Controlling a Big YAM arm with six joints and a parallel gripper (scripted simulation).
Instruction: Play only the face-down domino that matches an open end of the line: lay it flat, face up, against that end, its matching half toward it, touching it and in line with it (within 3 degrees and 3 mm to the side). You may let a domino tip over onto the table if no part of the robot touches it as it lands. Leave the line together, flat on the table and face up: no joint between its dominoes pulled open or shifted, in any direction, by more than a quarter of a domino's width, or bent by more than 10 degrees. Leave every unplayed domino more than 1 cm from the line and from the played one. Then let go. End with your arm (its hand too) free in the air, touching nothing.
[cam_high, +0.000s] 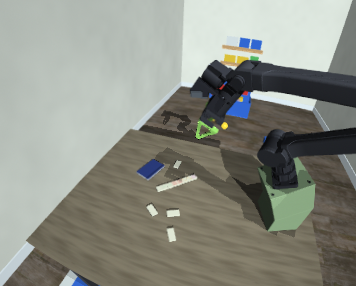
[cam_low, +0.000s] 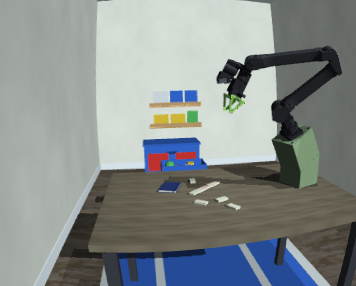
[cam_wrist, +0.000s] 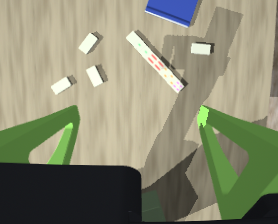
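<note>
Right now my hand is 14 cm short of the domino, 18 cm to the left of it and 37 cm above it.
</note>
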